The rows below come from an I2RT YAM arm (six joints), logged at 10 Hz.
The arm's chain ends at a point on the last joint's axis. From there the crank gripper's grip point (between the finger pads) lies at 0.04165 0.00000 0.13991 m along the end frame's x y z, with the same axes.
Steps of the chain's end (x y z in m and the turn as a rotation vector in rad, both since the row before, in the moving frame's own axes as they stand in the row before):
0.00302 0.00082 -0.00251 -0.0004 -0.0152 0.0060
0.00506 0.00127 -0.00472 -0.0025 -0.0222 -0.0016
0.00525 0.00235 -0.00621 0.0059 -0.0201 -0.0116
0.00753 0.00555 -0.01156 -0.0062 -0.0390 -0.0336
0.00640 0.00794 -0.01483 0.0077 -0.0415 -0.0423
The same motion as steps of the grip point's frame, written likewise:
0.00089 0.00112 -0.00189 -0.0004 -0.0152 0.0060
0.00194 0.00156 -0.00383 -0.0025 -0.0222 -0.0016
0.00242 0.00106 -0.00541 0.0059 -0.0201 -0.0116
0.00204 0.00511 -0.01004 -0.0062 -0.0390 -0.0336
0.00050 0.00522 -0.01323 0.0077 -0.0415 -0.0423

